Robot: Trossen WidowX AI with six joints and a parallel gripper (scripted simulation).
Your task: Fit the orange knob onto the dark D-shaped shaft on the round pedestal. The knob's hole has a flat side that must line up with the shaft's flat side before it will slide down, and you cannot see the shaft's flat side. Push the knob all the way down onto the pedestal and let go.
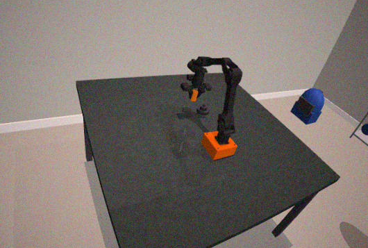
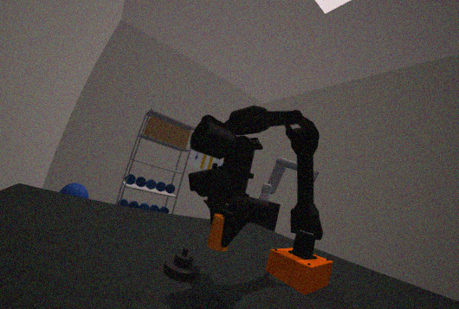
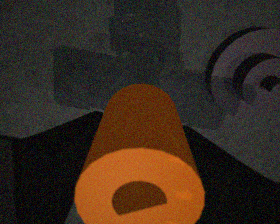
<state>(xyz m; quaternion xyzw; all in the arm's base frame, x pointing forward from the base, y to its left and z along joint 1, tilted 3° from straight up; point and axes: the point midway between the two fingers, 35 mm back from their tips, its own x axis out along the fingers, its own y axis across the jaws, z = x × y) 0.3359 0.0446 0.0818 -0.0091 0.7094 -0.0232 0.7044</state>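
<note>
Now: the round pedestal 11 cm to the right of my gripper tip, 9 cm below it and 2 cm ahead of it. From my gripper tip the other things lie so: orange knob (2 cm above).
</note>
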